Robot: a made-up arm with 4 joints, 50 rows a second.
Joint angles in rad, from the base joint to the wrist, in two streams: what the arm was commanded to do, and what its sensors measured. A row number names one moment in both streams.
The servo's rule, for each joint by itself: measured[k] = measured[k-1] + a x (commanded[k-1-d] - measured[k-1]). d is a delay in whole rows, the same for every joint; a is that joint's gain. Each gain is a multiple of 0.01, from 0.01 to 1. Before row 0 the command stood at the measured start. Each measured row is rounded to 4 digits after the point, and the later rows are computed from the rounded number. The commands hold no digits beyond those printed.
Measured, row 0:
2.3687 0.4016 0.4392 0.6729
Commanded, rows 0 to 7:
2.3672 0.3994 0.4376 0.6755
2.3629 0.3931 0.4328 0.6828
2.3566 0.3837 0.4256 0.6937
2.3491 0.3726 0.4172 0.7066
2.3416 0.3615 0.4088 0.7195
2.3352 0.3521 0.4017 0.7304
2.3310 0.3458 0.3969 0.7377
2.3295 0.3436 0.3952 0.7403
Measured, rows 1 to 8:
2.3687 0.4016 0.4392 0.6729
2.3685 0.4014 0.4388 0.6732
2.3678 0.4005 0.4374 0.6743
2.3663 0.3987 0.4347 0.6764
2.3641 0.3958 0.4307 0.6797
2.3612 0.3920 0.4257 0.6841
2.3578 0.3876 0.4202 0.6892
2.3543 0.3830 0.4148 0.6945
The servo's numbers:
d 1
a 0.13 0.11 0.23 0.11

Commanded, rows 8 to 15:
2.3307 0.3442 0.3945 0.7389
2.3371 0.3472 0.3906 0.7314
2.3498 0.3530 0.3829 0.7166
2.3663 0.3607 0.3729 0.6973
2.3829 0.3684 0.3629 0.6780
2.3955 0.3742 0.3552 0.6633
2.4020 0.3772 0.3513 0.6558
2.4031 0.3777 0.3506 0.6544
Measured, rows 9 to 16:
2.3511 0.3787 0.4103 0.6995
2.3484 0.3749 0.4067 0.7038
2.3469 0.3719 0.4030 0.7068
2.3473 0.3698 0.3984 0.7079
2.3498 0.3688 0.3925 0.7067
2.3541 0.3688 0.3857 0.7035
2.3595 0.3694 0.3787 0.6991
2.3650 0.3703 0.3724 0.6943

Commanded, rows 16 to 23:
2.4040 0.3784 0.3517 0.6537
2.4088 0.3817 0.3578 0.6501
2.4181 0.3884 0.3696 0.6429
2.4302 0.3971 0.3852 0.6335
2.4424 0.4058 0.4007 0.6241
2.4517 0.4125 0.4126 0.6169
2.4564 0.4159 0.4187 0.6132
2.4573 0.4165 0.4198 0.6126
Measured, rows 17 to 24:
2.3700 0.3711 0.3674 0.6899
2.3744 0.3719 0.3638 0.6859
2.3789 0.3730 0.3624 0.6820
2.3840 0.3747 0.3641 0.6777
2.3900 0.3772 0.3690 0.6728
2.3968 0.3803 0.3763 0.6674
2.4039 0.3838 0.3846 0.6618
2.4107 0.3873 0.3924 0.6565

